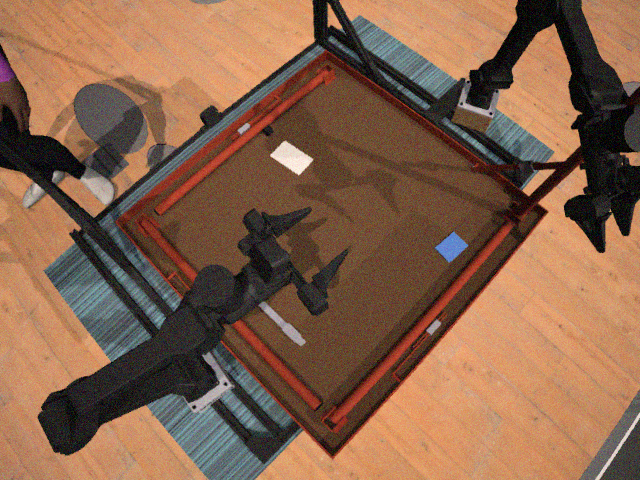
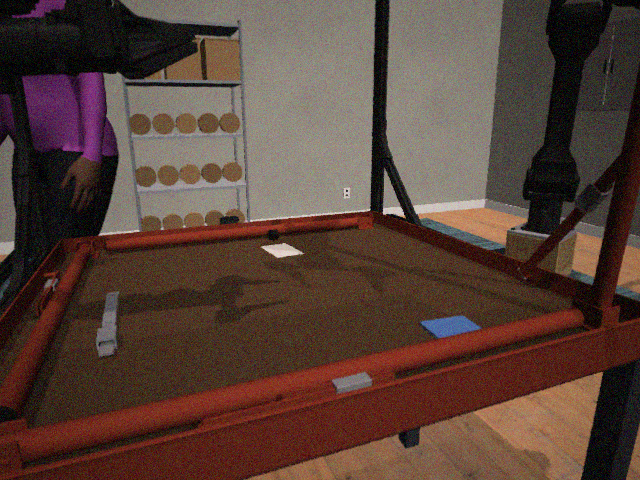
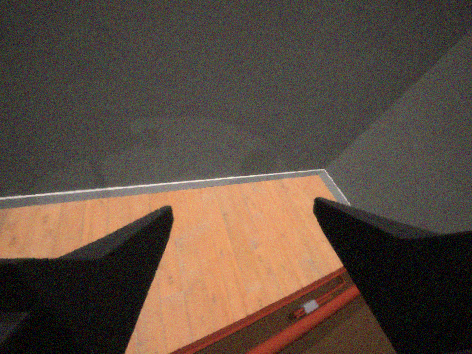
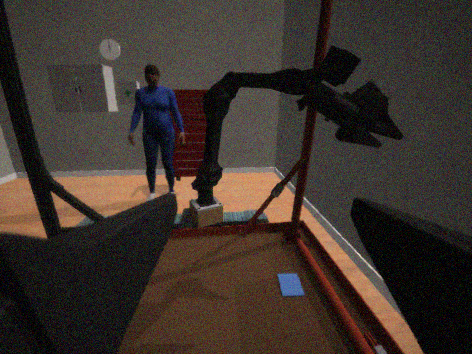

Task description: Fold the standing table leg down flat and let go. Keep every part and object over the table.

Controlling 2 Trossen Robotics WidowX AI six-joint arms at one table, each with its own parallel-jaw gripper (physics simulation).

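Places are measured from the left arm's base along level axes (x ahead, y left, z up), in centimetres.
Pixels of known places: left gripper, fingertip midpoint: [image 1: 614,244] [image 3: 243,208] [image 4: 390,142]; right gripper, fingertip midpoint: [image 1: 328,229] [image 2: 196,41] [image 4: 263,204]; left arm's base, link origin: [image 1: 479,97] [image 2: 542,229] [image 4: 205,202]; right arm's base, link origin: [image 1: 199,379].
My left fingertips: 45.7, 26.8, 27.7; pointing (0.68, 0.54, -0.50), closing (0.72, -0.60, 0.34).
For each thing: its top centre in the pictures, then the offset to it from my left fingertips, as dx, dy, dz. "pt": a spot on its surface instead.
- jointed red brace, surface spot: [image 2: 558,240] [image 1: 503,170] [image 4: 262,211] pt -22.9, -16.9, -23.4
- grey bar, top centre: [image 2: 109,309] [image 1: 267,309] +26.5, -56.6, -31.1
- blue square, surface spot: [image 2: 449,326] [image 1: 450,247] [image 4: 290,284] pt -3.1, -22.4, -31.9
- white rectangle, surface spot: [image 2: 281,250] [image 1: 292,158] pt -12.7, -67.6, -33.6
The standing red leg [image 1: 555,175] [image 2: 618,242] [image 4: 309,130] rises upright from a corner of the upturned table [image 2: 465,382]. A jointed red brace [image 1: 496,166] [image 2: 558,240] [image 4: 265,206] runs from the rim to it. Three other legs lie flat along the rim, among them one [image 1: 242,144] at the upper left and one [image 1: 423,324] at the lower right. My left gripper [image 1: 614,241] [image 3: 243,208] [image 4: 390,142] is open and empty, high up beyond the standing leg, apart from it. My right gripper [image 1: 329,229] [image 4: 263,204] is open and empty above the table's middle, well away from that leg.
A grey bar [image 1: 283,324] [image 2: 108,322], a blue square [image 1: 451,246] [image 2: 449,326] [image 4: 290,284] and a white rectangle [image 1: 292,157] [image 2: 281,250] lie on the table's inner face. Black frame posts [image 2: 379,103] stand behind the table. A person in purple [image 2: 93,113] stands beyond it.
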